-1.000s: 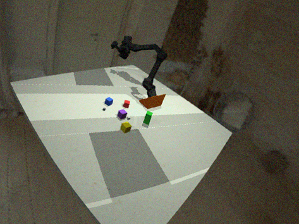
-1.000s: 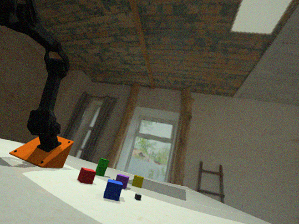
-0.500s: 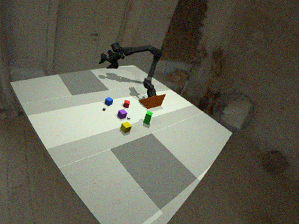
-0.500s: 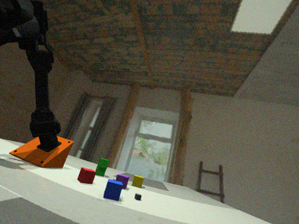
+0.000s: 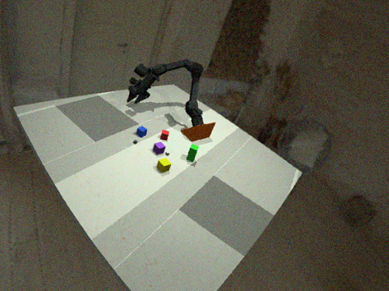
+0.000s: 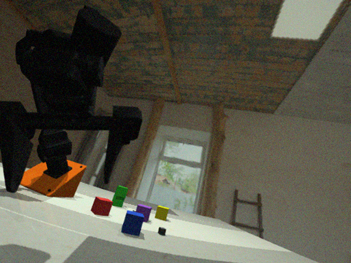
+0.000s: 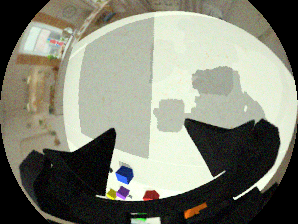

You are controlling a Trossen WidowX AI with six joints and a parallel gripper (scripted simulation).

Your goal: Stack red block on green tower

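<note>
The red block lies 27 cm to the left of my gripper tip, 9 cm behind it and 6 cm below it. From my gripper tip the other things lie so: purple block: 37 cm to the left, 6 cm below, 1 cm ahead; then blue block: 22 cm to the left, 6 cm below, 3 cm ahead; then yellow block: 49 cm to the left, 6 cm below, 6 cm ahead.
</note>
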